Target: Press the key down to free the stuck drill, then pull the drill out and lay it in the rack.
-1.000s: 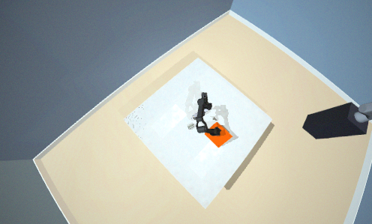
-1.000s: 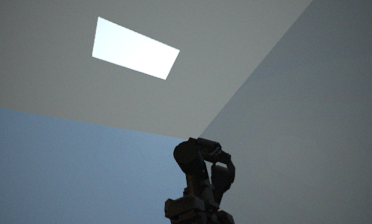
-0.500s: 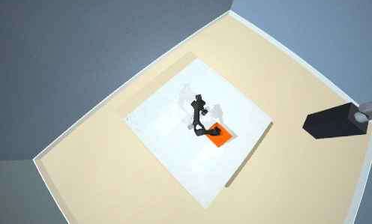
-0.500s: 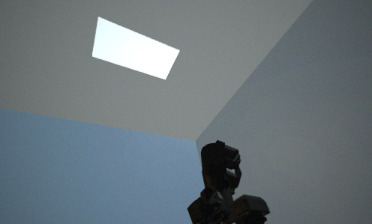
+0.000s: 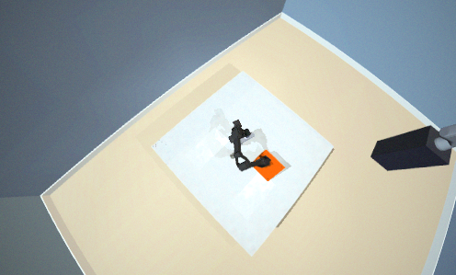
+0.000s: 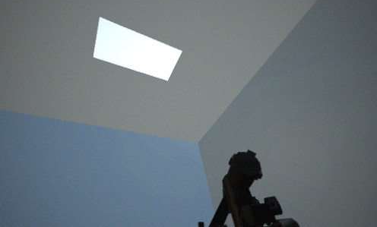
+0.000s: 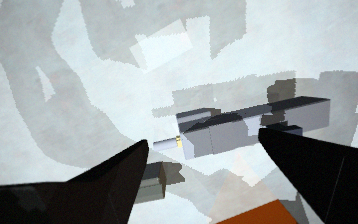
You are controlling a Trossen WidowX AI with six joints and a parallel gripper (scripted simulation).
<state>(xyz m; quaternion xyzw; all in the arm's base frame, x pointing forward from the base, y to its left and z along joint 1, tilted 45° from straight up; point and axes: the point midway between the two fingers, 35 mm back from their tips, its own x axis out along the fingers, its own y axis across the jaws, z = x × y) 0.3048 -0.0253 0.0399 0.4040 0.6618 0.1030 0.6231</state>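
Now: the drill 30 mm behind my gripper tip and 60 mm below it. From my gripper tip the other things lie so: grey ribbed block: 60 mm behind, 130 mm to the left, 90 mm below.
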